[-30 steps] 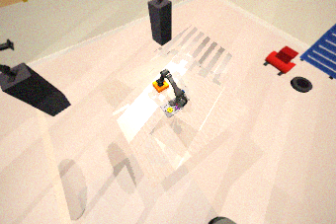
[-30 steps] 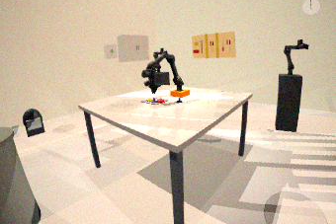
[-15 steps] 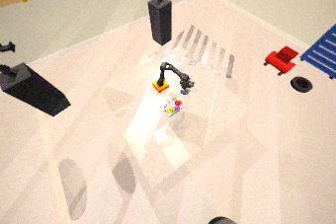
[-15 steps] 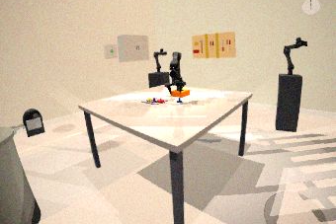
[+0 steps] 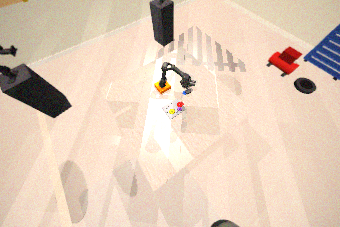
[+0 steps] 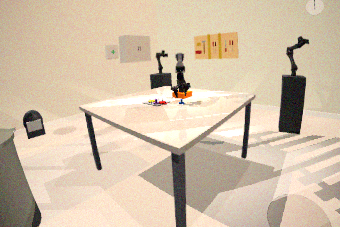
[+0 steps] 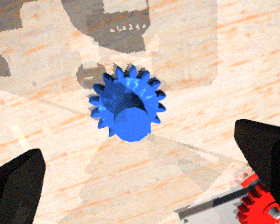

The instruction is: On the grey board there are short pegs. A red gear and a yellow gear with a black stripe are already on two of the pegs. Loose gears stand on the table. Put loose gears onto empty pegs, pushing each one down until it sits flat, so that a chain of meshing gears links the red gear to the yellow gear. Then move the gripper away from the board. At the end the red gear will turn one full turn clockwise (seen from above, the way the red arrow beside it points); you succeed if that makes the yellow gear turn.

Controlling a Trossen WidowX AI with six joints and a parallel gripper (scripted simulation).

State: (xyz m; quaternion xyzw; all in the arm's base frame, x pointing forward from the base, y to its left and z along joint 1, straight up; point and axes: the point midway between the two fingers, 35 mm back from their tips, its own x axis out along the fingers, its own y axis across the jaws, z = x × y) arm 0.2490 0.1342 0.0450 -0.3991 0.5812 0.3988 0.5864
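Right now my gripper tip is 5 cm above the blue gear. From my gripper tip the other things lie so: yellow gear: 7 cm ahead, 28 cm to the right, 5 cm below; purple gear: 11 cm ahead, 20 cm to the right, 4 cm below; red gear: 7 cm ahead, 16 cm to the right, 5 cm below.
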